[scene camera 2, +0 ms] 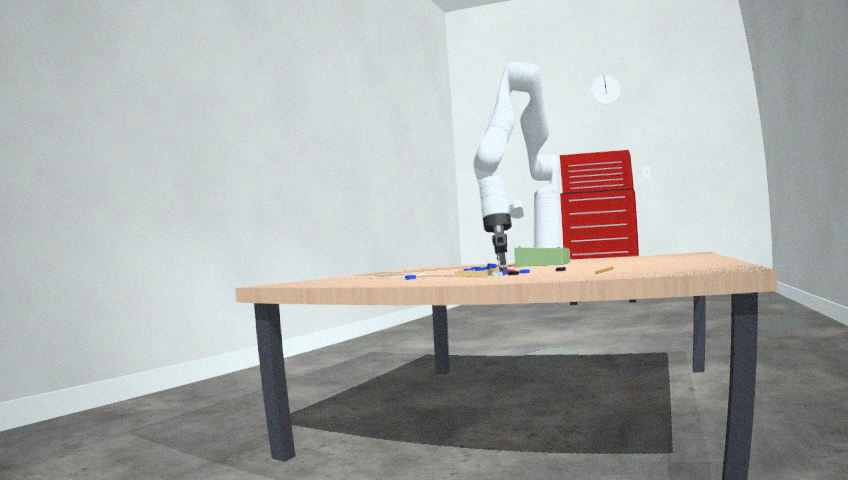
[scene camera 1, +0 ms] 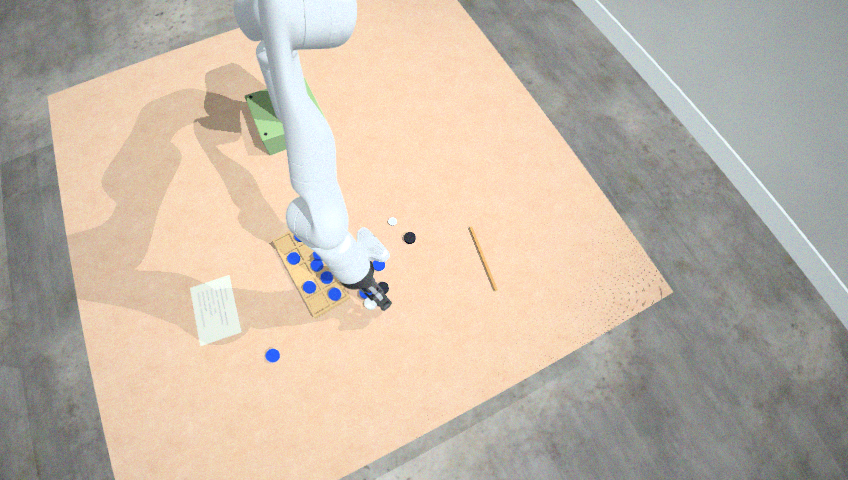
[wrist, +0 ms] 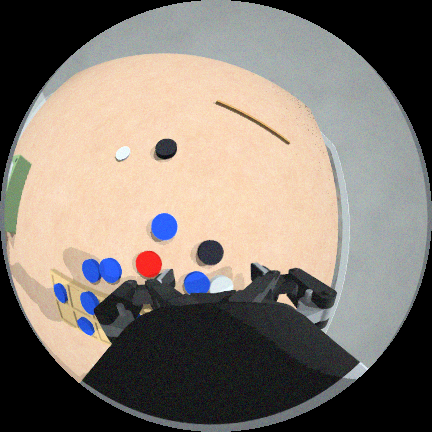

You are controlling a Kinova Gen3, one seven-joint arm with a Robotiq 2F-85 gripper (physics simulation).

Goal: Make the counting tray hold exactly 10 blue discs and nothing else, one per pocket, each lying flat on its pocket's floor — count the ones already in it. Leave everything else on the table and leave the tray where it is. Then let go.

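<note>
The wooden counting tray [scene camera 1: 285, 243] [wrist: 67, 312] is partly hidden by the arm. Several blue discs are in it, among them a blue disc [scene camera 1: 293, 258] [wrist: 60, 293] and another blue disc [scene camera 1: 309, 287]; two near its middle seem to overlap. My gripper [scene camera 1: 385, 305] [scene camera 2: 503, 271] [wrist: 212, 274] is open and empty, low at the table beside the tray. A blue disc [scene camera 1: 364, 294] [wrist: 197, 283] and a white disc [scene camera 1: 370, 303] [wrist: 221, 284] lie side by side between and below the fingers. Loose blue discs [wrist: 164, 226] [wrist: 91, 270] [wrist: 110, 270] lie nearby; another blue disc [scene camera 1: 272, 355] [scene camera 2: 410, 277] lies apart.
A red disc [wrist: 148, 264] and a black disc [scene camera 1: 383, 287] [wrist: 210, 252] lie close to the fingers. Farther off are a small white disc [scene camera 1: 392, 221] [wrist: 123, 153], a black disc [scene camera 1: 410, 237] [wrist: 166, 148], a wooden stick [scene camera 1: 482, 259], a paper sheet [scene camera 1: 215, 310] and a green block [scene camera 1: 275, 144].
</note>
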